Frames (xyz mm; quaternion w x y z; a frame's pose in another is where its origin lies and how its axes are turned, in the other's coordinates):
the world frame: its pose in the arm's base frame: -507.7 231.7 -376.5 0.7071 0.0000 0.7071 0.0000
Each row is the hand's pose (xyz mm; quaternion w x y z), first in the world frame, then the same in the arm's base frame.
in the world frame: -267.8 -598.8 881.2 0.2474 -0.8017 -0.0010 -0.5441
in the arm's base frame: 373.5 -367.1 -108.7 0.1756 -0.9516 0.1742 0.1822
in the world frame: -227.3 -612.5 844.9 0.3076 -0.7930 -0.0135 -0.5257
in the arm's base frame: 337.2 -380.8 -149.2 0.2271 -0.9325 0.2080 0.1890
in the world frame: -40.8 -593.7 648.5 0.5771 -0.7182 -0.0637 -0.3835
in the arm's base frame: 140.8 -362.0 -335.7 0.4531 -0.7790 0.3630 0.2367
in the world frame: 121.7 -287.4 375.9 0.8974 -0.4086 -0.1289 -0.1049
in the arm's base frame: -131.8 -55.7 -498.2 0.7257 -0.3631 0.5434 0.2148
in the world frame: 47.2 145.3 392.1 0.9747 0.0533 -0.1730 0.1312
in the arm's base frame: -115.6 377.0 -423.7 0.8115 0.1305 0.5669 0.0551
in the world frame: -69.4 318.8 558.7 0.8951 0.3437 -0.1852 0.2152
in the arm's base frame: 51.0 550.5 -307.1 0.7639 0.3952 0.5020 -0.0909
